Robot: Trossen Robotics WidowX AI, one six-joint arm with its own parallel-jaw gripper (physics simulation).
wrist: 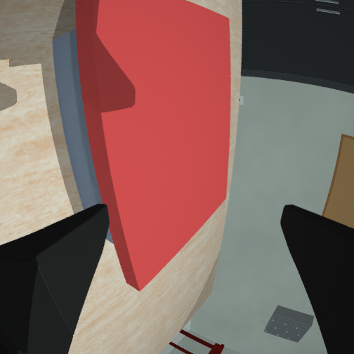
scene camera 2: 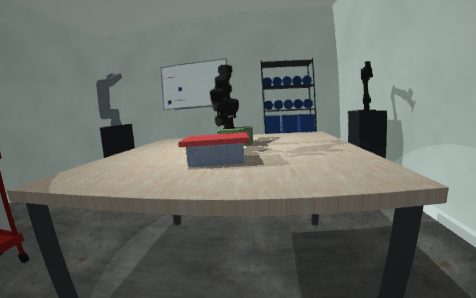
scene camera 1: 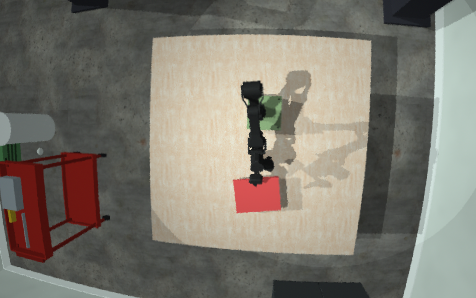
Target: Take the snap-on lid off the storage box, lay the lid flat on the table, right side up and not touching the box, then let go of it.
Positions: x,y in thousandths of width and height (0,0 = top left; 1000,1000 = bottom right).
Labels:
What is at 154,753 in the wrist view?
My gripper.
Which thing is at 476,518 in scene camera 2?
A blue-grey storage box.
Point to a red lid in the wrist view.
At 439,253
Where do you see a red lid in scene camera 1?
556,663

